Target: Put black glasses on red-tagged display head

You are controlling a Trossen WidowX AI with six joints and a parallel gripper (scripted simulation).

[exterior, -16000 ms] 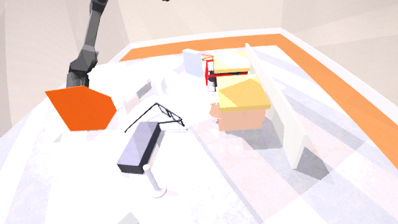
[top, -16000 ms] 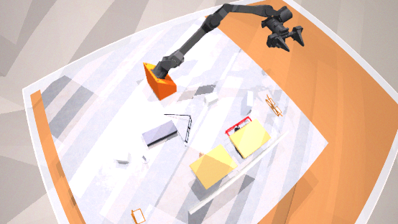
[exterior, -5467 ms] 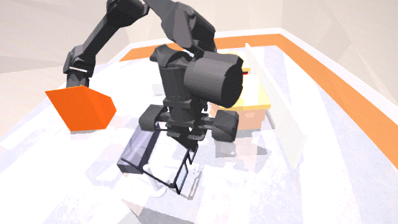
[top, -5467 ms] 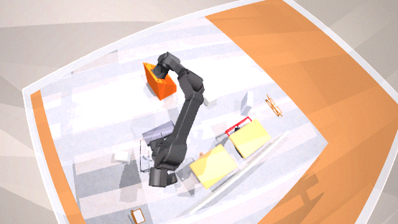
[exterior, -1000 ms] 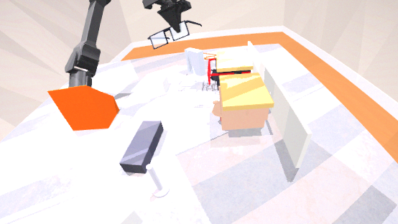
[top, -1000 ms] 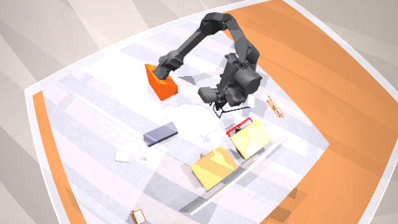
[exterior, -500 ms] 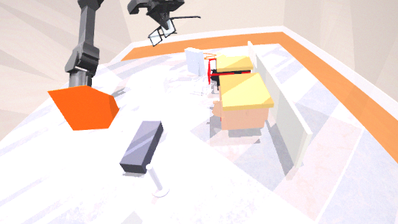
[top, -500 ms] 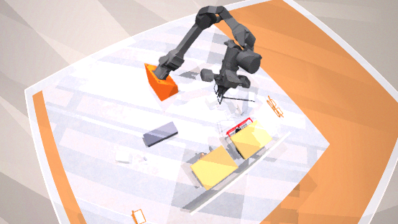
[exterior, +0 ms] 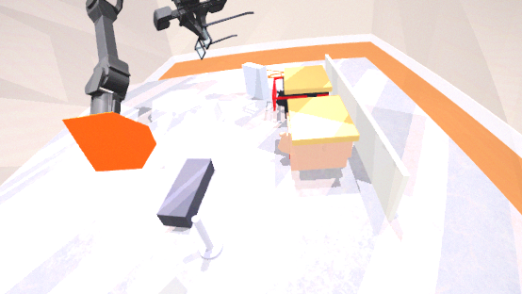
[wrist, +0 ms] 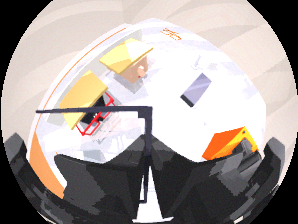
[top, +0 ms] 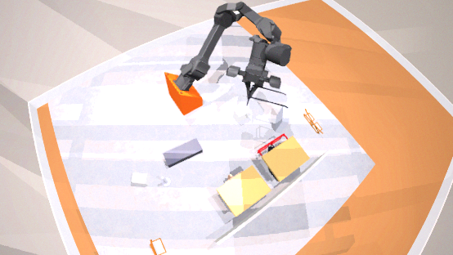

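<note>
The dark grey box lies 5 cm behind my gripper tip, 27 cm to the right of it and 23 cm below it. Round my gripper tip: display head 22 cm ahead, 3 cm to the left, 19 cm below; then pale see-through panel 34 cm ahead, 9 cm to the right, 19 cm below; then white post 1 cm ahead, 40 cm to the right, 22 cm below.
</note>
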